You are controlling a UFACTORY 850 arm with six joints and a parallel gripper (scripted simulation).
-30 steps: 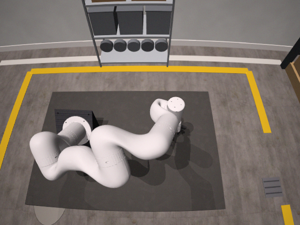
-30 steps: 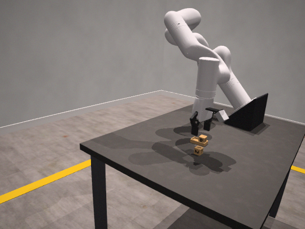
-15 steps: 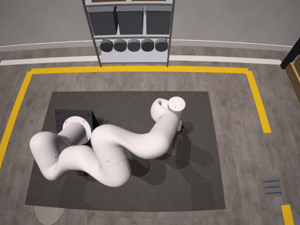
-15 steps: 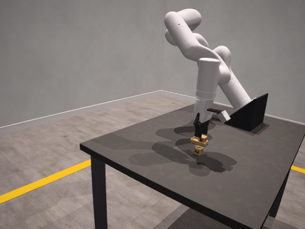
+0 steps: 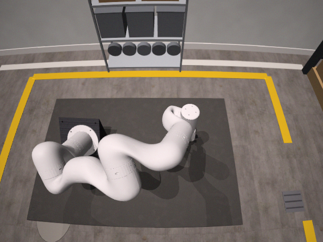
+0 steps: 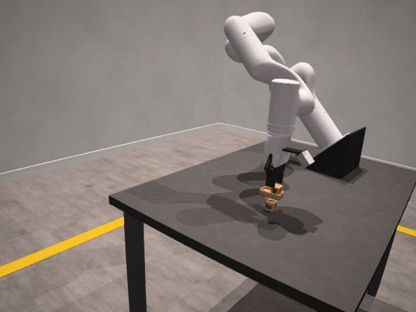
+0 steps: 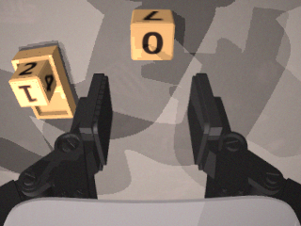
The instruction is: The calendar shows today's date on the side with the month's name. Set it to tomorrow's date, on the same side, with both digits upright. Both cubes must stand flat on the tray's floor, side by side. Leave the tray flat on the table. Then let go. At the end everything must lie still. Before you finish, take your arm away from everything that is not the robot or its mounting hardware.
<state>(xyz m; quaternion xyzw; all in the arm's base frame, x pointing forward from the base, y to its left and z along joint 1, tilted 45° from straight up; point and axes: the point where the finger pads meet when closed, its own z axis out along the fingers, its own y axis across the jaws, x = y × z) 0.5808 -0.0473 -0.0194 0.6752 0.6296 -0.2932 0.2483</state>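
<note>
The calendar cube is 9 cm below my hand. Round my hand: wooden tray 11 cm behind, 10 cm below, 5 cm to the right.
</note>
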